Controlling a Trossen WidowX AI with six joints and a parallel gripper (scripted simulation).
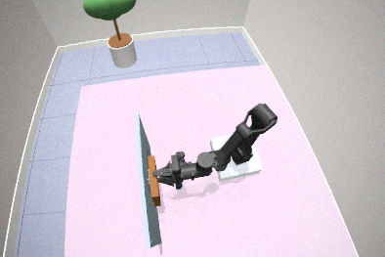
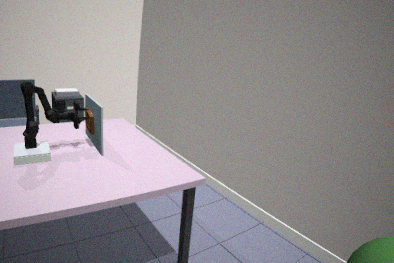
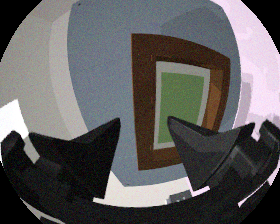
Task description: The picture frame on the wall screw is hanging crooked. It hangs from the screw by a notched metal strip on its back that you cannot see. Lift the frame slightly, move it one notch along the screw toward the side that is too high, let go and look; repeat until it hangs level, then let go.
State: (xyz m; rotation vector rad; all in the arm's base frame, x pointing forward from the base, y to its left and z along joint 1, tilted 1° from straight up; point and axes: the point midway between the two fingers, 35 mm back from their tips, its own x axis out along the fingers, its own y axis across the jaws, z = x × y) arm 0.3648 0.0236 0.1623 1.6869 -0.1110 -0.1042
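The brown wooden picture frame lies 50 mm below my gripper tip and 10 mm ahead of it. The rest, counted from my gripper tip: wall panel (60 mm below, 20 mm ahead).
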